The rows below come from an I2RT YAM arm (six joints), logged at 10 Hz.
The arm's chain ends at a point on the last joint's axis. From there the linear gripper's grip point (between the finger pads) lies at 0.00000 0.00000 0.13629 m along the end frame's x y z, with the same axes.
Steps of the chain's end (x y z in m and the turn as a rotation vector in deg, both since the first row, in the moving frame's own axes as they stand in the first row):
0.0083, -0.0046, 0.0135, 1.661, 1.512, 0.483
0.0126, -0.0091, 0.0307, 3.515, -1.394, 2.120
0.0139, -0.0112, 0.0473, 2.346, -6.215, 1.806
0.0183, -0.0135, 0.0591, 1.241, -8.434, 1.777
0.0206, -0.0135, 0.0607, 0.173, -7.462, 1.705
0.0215, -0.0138, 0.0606, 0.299, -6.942, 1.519
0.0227, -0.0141, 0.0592, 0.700, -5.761, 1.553
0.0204, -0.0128, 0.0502, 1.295, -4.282, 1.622
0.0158, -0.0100, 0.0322, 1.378, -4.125, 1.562
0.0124, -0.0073, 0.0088, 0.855, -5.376, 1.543
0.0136, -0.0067, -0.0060, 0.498, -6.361, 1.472
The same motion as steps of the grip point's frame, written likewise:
0.0119, -0.0085, 0.0134, 1.661, 1.512, 0.483
0.0094, -0.0175, 0.0304, 3.515, -1.394, 2.120
-0.0008, -0.0170, 0.0464, 2.346, -6.215, 1.806
-0.0016, -0.0168, 0.0576, 1.241, -8.434, 1.777
0.0029, -0.0142, 0.0595, 0.173, -7.462, 1.705
0.0050, -0.0147, 0.0596, 0.299, -6.942, 1.519
0.0090, -0.0159, 0.0585, 0.700, -5.761, 1.553
0.0103, -0.0160, 0.0498, 1.295, -4.282, 1.622
0.0060, -0.0134, 0.0318, 1.378, -4.125, 1.562
-0.0003, -0.0095, 0.0082, 0.855, -5.376, 1.543
-0.0015, -0.0081, -0.0068, 0.498, -6.361, 1.472

